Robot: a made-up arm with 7 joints.
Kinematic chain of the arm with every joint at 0, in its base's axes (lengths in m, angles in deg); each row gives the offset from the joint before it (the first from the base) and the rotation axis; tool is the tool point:
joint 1: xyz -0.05 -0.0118 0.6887 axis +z
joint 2: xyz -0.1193 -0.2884 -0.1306 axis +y
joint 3: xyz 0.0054 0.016 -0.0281 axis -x
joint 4: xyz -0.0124 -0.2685 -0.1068 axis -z
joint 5: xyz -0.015 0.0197 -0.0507 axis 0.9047 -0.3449 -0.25
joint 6: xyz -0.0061 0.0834 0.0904 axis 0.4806 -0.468 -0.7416
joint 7: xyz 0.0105 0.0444 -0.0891 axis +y
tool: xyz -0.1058 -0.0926 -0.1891
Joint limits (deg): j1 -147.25..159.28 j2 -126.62..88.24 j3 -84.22..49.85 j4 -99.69..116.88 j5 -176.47..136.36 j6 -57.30..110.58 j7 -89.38..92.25
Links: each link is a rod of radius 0.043 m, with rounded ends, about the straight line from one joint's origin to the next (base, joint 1, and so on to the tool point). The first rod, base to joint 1, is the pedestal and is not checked.
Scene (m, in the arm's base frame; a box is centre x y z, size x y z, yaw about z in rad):
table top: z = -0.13
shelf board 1: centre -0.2 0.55 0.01 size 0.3 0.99 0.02 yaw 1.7
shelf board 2: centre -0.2 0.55 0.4 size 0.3 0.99 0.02 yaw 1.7
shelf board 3: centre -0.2 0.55 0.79 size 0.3 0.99 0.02 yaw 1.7
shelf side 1: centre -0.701 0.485 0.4 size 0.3 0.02 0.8 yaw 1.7
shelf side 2: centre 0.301 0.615 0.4 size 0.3 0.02 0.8 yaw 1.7
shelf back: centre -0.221 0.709 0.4 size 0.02 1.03 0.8 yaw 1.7
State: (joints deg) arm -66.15 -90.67 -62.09 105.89 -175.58 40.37 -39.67
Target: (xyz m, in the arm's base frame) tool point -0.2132 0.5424 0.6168
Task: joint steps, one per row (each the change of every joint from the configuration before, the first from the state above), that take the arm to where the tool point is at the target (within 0.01 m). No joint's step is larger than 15 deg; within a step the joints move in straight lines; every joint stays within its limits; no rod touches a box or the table.
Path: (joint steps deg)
1: -13.52 -0.78 11.18 1.06 -0.15 -9.24 6.72
2: -13.51 -0.78 11.19 1.06 -0.15 -9.25 6.72
3: -13.52 -0.78 11.18 1.07 -0.14 -9.24 6.72
4: -13.52 -0.79 11.19 1.06 -0.15 -9.24 6.72
5: -13.51 -0.78 11.18 1.06 -0.15 -9.25 6.73
6: -13.52 -0.78 11.19 1.06 -0.15 -9.24 6.72

